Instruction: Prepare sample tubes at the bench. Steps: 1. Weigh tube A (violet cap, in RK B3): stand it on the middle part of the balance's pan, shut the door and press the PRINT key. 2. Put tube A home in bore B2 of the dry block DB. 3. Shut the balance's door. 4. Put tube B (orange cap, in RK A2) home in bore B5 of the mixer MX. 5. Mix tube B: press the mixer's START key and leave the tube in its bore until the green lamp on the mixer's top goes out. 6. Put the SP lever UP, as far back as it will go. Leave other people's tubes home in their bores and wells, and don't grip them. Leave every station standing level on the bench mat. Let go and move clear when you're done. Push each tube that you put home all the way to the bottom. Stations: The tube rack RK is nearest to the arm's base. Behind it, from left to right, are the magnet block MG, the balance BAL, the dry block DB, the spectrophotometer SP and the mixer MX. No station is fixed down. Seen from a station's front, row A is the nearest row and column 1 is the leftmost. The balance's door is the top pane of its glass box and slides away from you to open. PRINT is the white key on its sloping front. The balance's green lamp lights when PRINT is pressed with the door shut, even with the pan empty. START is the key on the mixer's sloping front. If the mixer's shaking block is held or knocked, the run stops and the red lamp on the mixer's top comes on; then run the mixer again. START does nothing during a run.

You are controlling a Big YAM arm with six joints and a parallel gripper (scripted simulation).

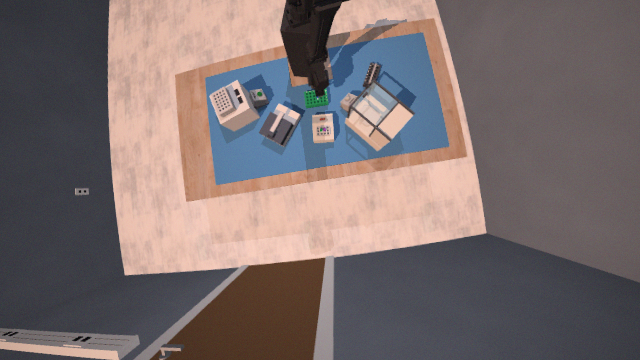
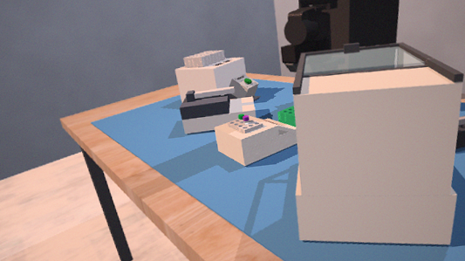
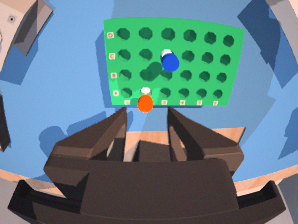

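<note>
The orange-capped tube is 4 cm below my hand. Round my hand: dry block (21 cm ahead, 6 cm to the right, 4 cm below); rack (5 cm below, 3 cm to the right, 2 cm ahead); blue-capped tube (4 cm below, 4 cm ahead, 3 cm to the right).
</note>
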